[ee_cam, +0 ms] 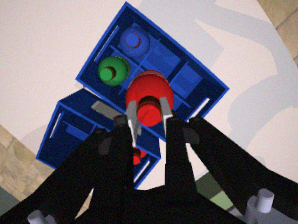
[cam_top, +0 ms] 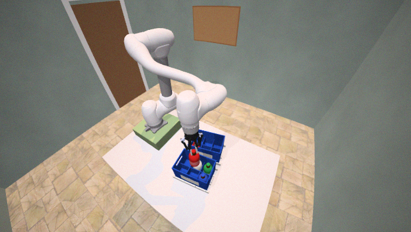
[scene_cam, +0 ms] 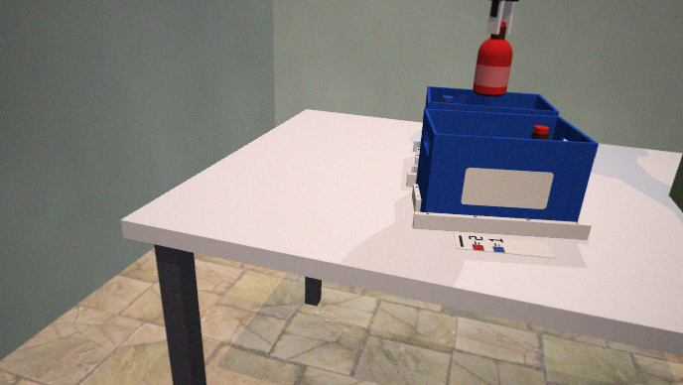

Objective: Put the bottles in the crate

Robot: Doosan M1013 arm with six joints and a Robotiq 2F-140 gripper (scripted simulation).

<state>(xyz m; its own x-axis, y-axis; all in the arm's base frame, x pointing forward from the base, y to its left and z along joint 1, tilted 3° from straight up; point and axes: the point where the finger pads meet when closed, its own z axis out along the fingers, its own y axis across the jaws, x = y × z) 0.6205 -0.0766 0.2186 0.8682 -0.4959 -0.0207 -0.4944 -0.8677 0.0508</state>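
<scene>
Right now the red bottle is 8 cm below my hand. Also, from my hand: white bottle 1 cm behind, 3 cm to the left, 26 cm below; then blue bottle 10 cm ahead, 3 cm to the right, 26 cm below; then green-label bottle 8 cm ahead, 6 cm to the left, 26 cm below.
</scene>
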